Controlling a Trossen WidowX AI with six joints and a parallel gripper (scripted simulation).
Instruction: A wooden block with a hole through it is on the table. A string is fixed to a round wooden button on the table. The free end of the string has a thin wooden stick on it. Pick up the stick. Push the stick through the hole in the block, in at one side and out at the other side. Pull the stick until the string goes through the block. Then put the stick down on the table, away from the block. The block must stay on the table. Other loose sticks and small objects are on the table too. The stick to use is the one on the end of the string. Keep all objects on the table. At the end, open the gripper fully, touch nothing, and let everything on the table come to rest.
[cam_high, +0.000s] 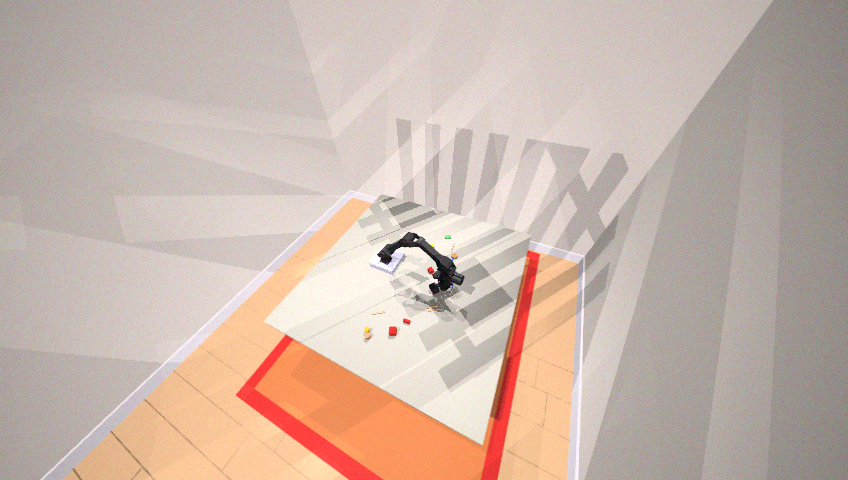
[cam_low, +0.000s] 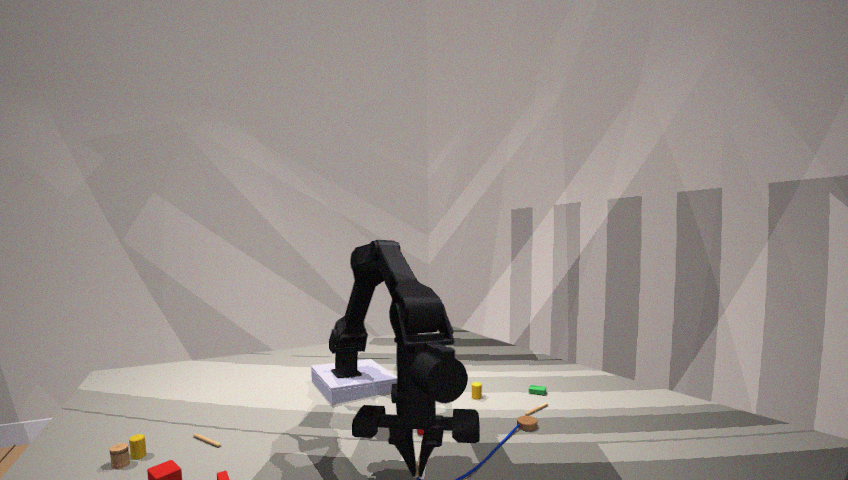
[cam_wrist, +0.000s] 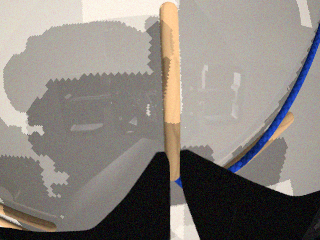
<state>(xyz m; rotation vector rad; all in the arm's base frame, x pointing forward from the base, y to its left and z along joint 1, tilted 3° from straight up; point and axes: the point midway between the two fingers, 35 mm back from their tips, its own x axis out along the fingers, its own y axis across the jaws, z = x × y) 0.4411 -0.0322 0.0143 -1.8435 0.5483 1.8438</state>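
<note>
My gripper tip is 140 mm past the red block and 100 mm to the right of it. Round my gripper tip: yellow cylinder (280 mm to the left, 220 mm behind); then round wooden button (280 mm to the left, 50 mm behind, 10 mm below); then green block (420 mm to the left, 160 mm behind, 10 mm below).
</note>
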